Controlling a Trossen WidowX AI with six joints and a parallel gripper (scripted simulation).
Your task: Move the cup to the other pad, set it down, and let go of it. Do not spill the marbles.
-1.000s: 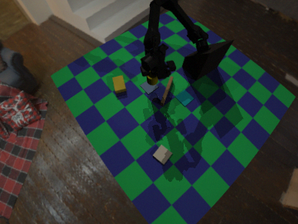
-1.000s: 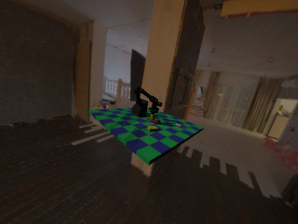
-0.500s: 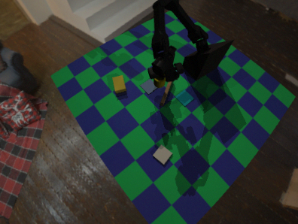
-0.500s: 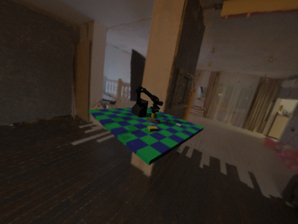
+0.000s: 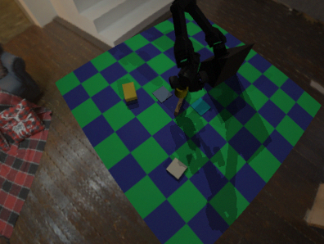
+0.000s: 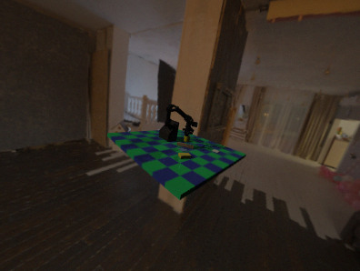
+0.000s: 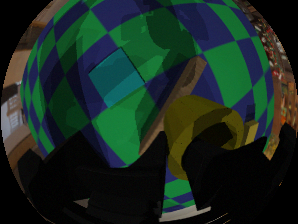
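Right now my gripper tip is 12 cm above the cyan pad, 9 cm to the right of it and 6 cm past it. Also, from my gripper tip: cup: 2 cm ahead, 1 cm to the right; yellow block: 25 cm ahead, 21 cm to the right, 9 cm below; brown stick: 10 cm below, 1 cm to the right, 1 cm ahead.
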